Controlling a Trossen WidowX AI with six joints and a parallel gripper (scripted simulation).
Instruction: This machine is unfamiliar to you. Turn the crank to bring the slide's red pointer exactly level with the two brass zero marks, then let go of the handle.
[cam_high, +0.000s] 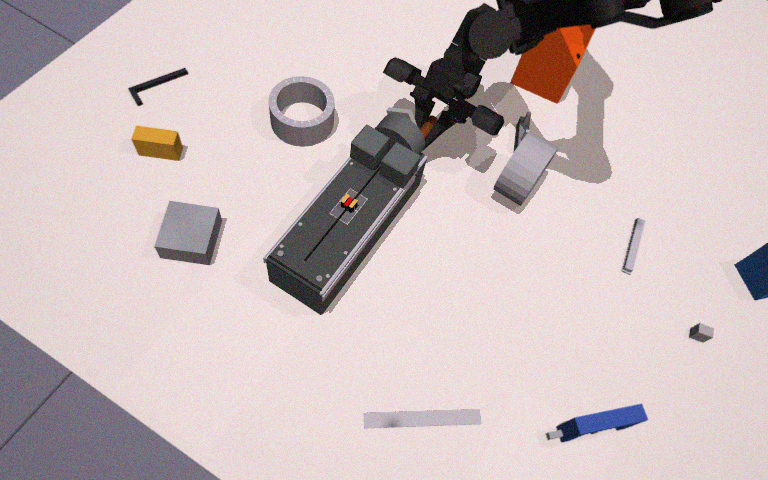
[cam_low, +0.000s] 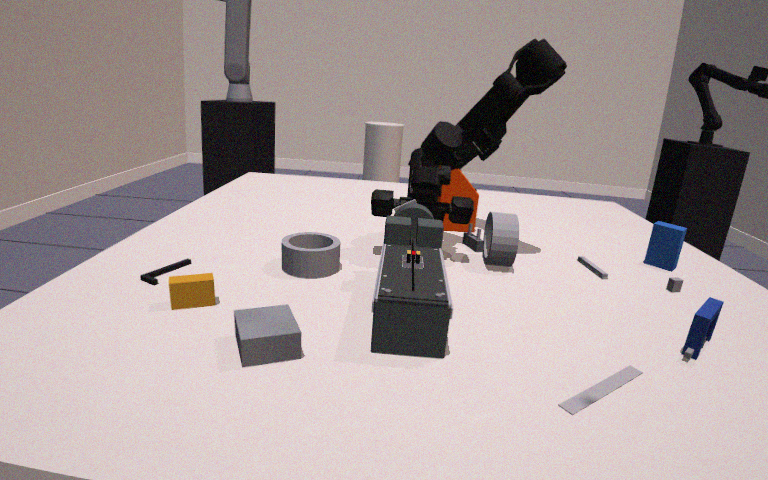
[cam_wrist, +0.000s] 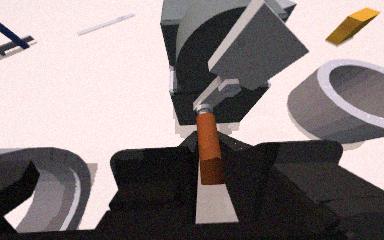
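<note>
My gripper tip is 2 cm below the crank handle and 2 cm past it. The rest, counted from my gripper tip: red pointer 17 cm ahead, 4 cm above; then grey cube 32 cm ahead, 16 cm to the right, 2 cm below; then yellow block 30 cm to the right, 24 cm ahead, 2 cm below.
</note>
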